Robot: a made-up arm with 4 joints. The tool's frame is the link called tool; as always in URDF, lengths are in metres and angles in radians. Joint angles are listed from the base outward.
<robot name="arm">
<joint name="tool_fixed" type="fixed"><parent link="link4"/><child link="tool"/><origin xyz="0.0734 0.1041 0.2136" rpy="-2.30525 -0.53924 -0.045"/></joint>
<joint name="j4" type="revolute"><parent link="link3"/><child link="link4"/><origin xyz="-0.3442 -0.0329 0.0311" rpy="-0.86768 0.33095 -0.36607"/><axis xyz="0 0 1"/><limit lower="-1.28" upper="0.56"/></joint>
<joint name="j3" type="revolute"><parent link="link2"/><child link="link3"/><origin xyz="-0.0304 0.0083 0.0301" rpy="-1.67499 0.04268 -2.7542"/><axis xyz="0 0 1"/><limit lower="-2.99" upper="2.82"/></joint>
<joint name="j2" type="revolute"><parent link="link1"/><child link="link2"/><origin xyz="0.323 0.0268 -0.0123" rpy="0.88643 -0.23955 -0.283"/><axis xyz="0 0 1"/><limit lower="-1.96" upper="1.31"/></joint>
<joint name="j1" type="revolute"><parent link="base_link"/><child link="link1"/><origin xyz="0.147 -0.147 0.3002" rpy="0.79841 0.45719 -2.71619"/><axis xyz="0 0 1"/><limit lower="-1.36" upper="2.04"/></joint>
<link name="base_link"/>
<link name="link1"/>
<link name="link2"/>
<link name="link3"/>
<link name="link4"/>
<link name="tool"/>
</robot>
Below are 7 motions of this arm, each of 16 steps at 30 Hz.
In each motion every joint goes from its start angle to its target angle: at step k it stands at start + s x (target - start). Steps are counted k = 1, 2, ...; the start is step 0. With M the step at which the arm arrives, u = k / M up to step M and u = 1 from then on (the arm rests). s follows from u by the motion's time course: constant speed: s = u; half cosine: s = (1 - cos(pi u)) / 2; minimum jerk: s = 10 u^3 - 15 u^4 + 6 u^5.
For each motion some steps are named. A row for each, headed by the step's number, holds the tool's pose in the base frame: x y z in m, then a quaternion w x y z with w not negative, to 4 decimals.
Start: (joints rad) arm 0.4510 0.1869 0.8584 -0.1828
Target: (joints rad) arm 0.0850 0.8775 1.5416 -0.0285
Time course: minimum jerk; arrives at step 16
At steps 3, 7, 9, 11, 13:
3: -0.2781 -0.3689 0.2892 0.9187 -0.2141 0.2110 -0.2561
7: -0.2893 -0.2820 0.2782 0.8527 -0.2315 0.2445 -0.3995
9: -0.2832 -0.2222 0.2687 0.7944 -0.2532 0.2637 -0.4851
11: -0.2701 -0.1718 0.2582 0.7370 -0.2789 0.2777 -0.5495
13: -0.2585 -0.1409 0.2502 0.6980 -0.2986 0.2852 -0.5851

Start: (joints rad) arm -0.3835 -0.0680 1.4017 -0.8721
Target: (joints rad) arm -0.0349 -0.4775 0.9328 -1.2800
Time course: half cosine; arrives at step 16
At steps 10, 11, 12, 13, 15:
10: -0.1104 -0.1181 0.0110 0.9492 0.0631 0.2393 -0.1943
11: -0.1103 -0.1297 0.0105 0.9565 0.0372 0.2392 -0.1627
12: -0.1100 -0.1399 0.0102 0.9614 0.0137 0.2392 -0.1351
13: -0.1095 -0.1481 0.0101 0.9644 -0.0060 0.2392 -0.1127
15: -0.1087 -0.1580 0.0101 0.9667 -0.0303 0.2392 -0.0860

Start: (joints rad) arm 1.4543 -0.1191 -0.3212 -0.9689
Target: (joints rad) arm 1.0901 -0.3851 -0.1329 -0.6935
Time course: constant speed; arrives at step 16
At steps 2, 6, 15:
2: 0.1417 -0.5542 0.5049 0.3350 -0.5065 0.4487 0.6556
6: 0.1103 -0.5617 0.4811 0.4408 -0.4938 0.4052 0.6306
15: 0.0408 -0.5711 0.4225 0.6548 -0.4380 0.2850 0.5461

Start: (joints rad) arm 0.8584 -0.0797 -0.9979 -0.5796
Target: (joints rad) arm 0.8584 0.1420 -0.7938 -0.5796
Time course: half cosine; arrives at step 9
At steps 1, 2, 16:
1: 0.0905 -0.5505 0.3536 0.4654 -0.3138 0.3030 0.7701
2: 0.0873 -0.5525 0.3550 0.4696 -0.3119 0.3130 0.7644
16: 0.0549 -0.5669 0.3744 0.5035 -0.2986 0.4131 0.6976

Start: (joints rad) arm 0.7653 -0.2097 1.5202 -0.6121
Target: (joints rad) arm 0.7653 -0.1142 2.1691 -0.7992
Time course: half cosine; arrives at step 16
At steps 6, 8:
6: -0.1517 -0.3254 0.2423 0.8571 -0.1845 0.2334 -0.4206
8: -0.1372 -0.3134 0.2334 0.8337 -0.1709 0.2408 -0.4666

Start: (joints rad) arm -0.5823 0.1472 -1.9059 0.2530
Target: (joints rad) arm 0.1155 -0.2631 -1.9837 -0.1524
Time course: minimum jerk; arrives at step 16
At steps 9, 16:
9: 0.1147 -0.3594 0.1446 0.6047 -0.1016 -0.0791 0.7860
16: 0.1178 -0.3741 0.2101 0.4778 -0.2101 -0.0333 0.8523

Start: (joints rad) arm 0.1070 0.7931 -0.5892 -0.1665
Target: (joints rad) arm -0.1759 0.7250 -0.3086 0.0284
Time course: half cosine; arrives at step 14
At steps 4, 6, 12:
4: -0.1511 -0.4892 0.1879 0.8446 0.0200 0.4133 0.3396
6: -0.1685 -0.4753 0.1762 0.8751 0.0348 0.3846 0.2918
12: -0.2170 -0.4261 0.1410 0.9388 0.0828 0.2992 0.1494

